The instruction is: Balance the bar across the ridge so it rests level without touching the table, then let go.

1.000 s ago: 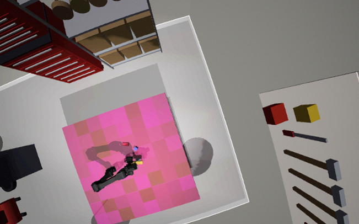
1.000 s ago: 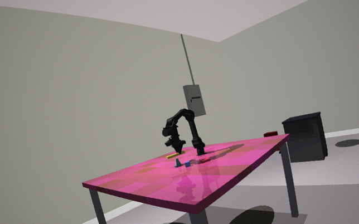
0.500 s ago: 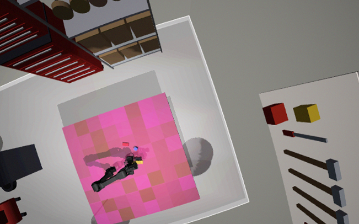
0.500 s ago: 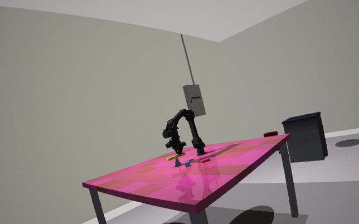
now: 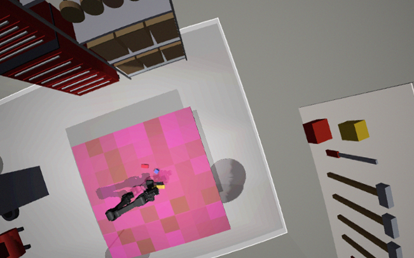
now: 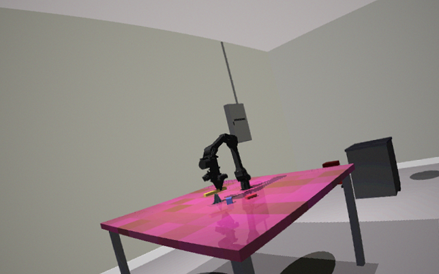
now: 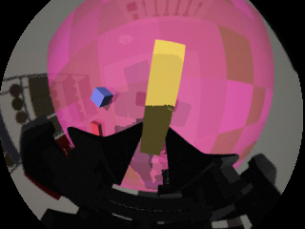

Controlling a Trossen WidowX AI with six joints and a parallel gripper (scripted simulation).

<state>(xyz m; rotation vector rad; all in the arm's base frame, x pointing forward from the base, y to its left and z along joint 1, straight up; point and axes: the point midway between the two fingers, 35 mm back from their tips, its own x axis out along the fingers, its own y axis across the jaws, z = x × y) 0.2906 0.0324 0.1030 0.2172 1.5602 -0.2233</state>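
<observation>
The yellow bar lies 30 mm ahead of my gripper tip and 10 mm to the right of it. The rest, counted from my gripper tip: small blue cube 120 mm to the left, 60 mm ahead, 50 mm below; then small red block 200 mm to the left, 60 mm below, 40 mm behind.
</observation>
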